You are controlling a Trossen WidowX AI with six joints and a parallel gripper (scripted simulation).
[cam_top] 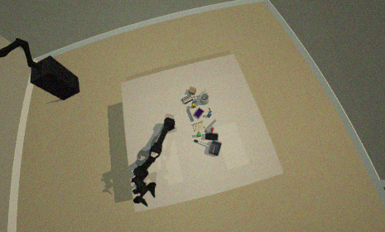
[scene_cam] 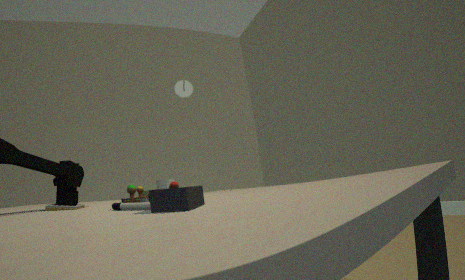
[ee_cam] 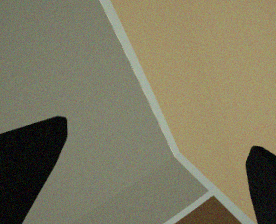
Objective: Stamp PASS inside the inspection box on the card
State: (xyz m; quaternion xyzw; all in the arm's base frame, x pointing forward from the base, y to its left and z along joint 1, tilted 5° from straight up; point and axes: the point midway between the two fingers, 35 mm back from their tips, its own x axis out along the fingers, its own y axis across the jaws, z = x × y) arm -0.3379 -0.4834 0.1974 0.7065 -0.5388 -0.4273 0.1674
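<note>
Right now my gripper tip is 53 cm short of the green-topped stamp, 33 cm to the right of it and 19 cm above it. Also, from my gripper tip: cream card 56 cm ahead, 42 cm to the left, 21 cm below; then red-topped stamp 65 cm ahead, 32 cm to the left, 19 cm below; then pen-like tool 50 cm ahead, 27 cm to the left, 20 cm below.
</note>
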